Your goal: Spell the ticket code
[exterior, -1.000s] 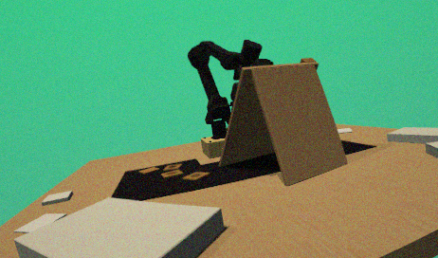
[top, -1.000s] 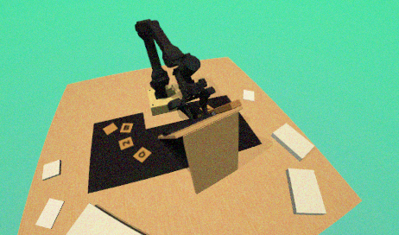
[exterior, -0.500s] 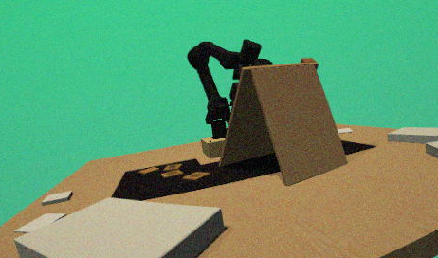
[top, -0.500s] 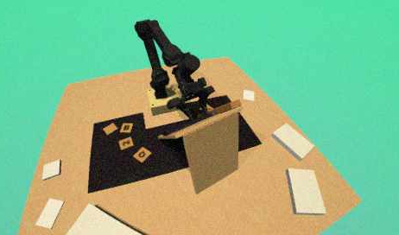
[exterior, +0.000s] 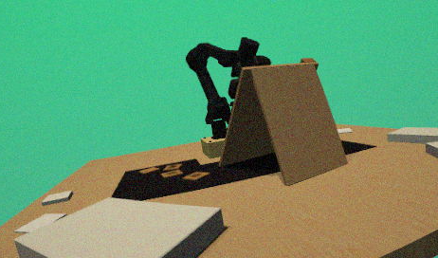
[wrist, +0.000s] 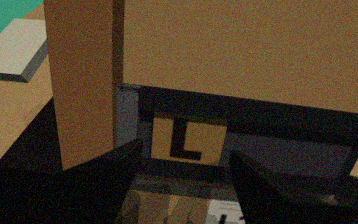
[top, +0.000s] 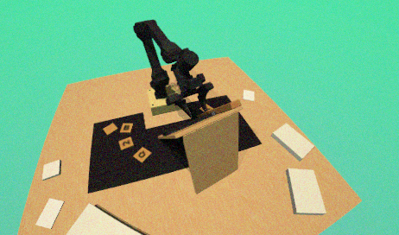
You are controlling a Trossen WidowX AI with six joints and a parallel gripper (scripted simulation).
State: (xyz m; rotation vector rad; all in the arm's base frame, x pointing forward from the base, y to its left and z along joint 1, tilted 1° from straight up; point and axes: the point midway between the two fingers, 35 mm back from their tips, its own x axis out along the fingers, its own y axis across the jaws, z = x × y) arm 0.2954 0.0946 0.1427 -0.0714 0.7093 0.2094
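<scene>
Right now the white ticket is 8 cm to the right of my gripper tip, 8 cm below it and 3 cm behind it. From my gripper tip the other things lie so: black mat: 18 cm below, 12 cm behind, 10 cm to the right.
</scene>
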